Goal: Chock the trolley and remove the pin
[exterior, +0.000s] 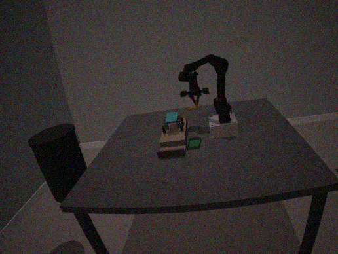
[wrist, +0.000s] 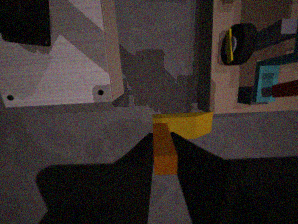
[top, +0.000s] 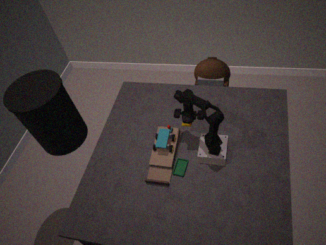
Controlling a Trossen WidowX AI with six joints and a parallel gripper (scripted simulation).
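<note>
Now: gripper tip 15 cm to the right of the trolley, 13 cm short of it and 6 cm above it. The rest, counted from my gripper tip: tan ramp 16 cm to the left, 13 cm below, 13 cm ahead; yellow chock 2 cm ahead, 1 cm below; red-headed stop pin 13 cm ahead, 5 cm to the left, 4 cm below.
</note>
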